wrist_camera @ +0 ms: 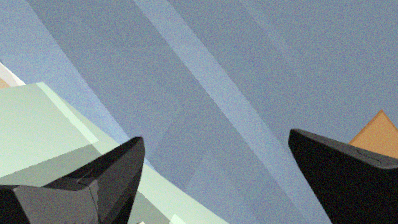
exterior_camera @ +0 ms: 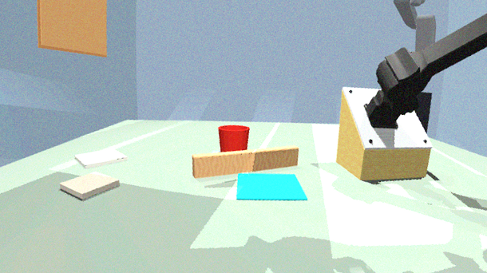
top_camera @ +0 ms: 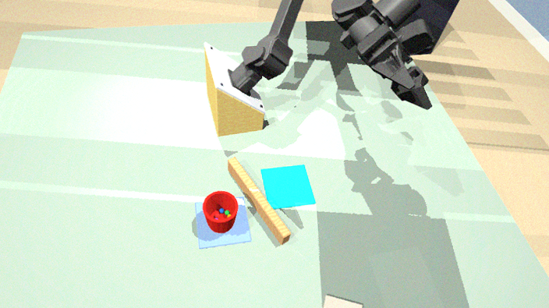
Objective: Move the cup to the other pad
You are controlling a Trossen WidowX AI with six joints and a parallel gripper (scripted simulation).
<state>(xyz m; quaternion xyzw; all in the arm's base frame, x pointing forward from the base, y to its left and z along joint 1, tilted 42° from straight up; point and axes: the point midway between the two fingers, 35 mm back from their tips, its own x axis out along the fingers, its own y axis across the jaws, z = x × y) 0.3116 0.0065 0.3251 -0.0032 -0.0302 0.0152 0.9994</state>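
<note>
Now: the red cup 3 cm behind my gripper tip, 33 cm to the right of it and 33 cm below it. From my gripper tip the other things lie so: pale blue pad 3 cm behind, 32 cm to the right, 38 cm below; then wooden bar 6 cm behind, 24 cm to the right, 36 cm below.
</note>
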